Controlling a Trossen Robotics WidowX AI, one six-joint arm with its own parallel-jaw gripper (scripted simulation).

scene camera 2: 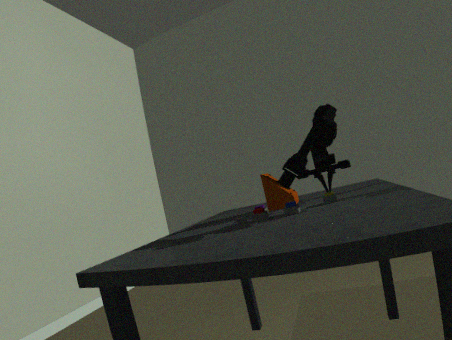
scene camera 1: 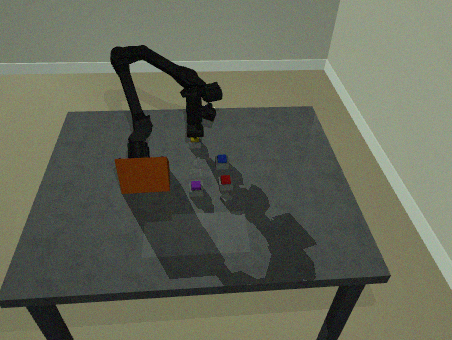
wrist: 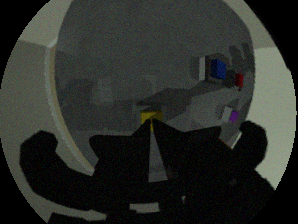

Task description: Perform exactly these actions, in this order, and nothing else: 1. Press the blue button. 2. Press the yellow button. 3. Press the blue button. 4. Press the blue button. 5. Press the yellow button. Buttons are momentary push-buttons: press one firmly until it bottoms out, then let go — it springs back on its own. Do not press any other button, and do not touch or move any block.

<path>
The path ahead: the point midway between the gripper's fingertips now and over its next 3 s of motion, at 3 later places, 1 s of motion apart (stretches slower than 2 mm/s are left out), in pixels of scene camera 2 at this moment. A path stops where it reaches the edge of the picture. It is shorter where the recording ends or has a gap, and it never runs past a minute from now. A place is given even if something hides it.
My gripper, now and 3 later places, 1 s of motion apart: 329,192; 322,170; 288,194; 290,203
</path>
